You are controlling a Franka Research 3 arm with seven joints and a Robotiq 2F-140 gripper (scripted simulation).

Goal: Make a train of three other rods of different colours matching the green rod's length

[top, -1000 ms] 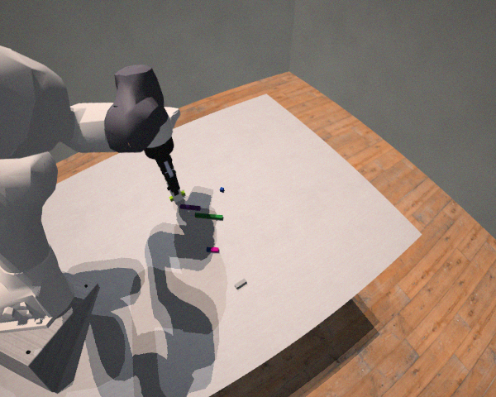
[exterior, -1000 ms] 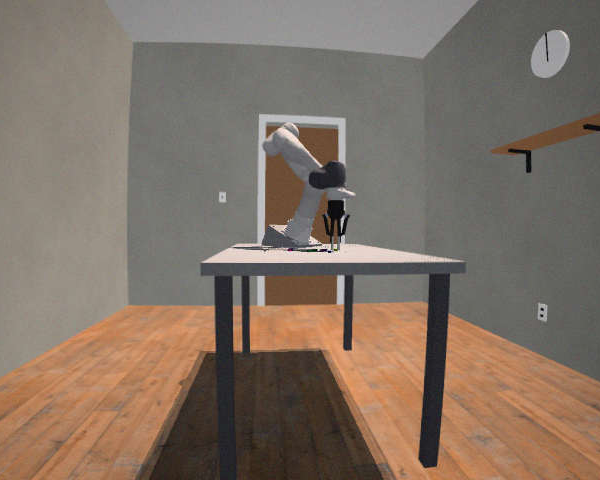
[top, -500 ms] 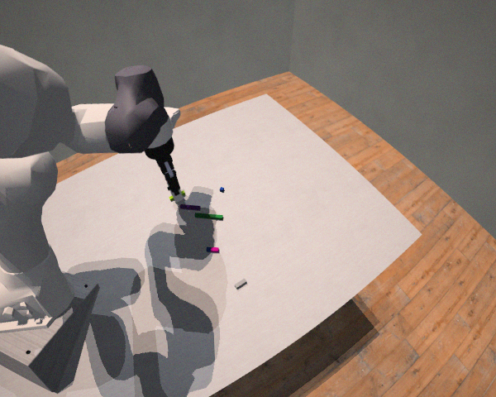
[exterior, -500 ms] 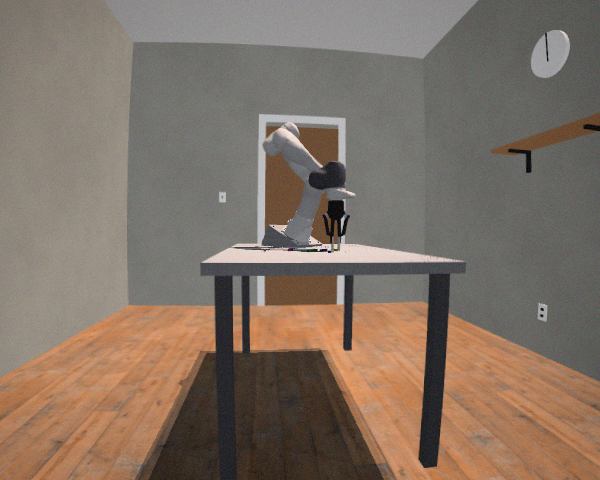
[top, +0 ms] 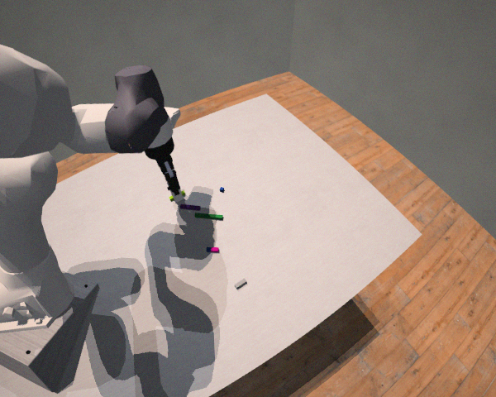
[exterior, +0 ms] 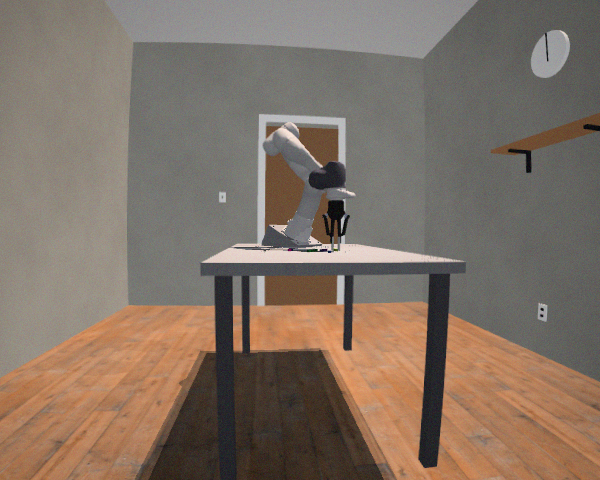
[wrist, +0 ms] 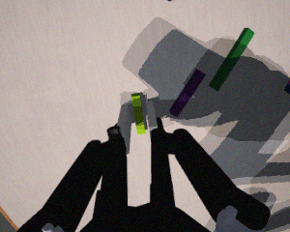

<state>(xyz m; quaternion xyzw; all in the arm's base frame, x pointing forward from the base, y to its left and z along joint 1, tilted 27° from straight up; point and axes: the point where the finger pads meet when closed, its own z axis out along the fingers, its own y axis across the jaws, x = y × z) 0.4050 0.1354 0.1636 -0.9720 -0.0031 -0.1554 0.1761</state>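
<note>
Right now my hand is 30 mm above the lime rod. The rest, counted from my hand: magenta rod (30 mm ahead, 220 mm to the right, 30 mm below); green rod (60 mm ahead, 110 mm to the right, 30 mm below); purple rod (20 mm ahead, 60 mm to the right, 30 mm below).
</note>
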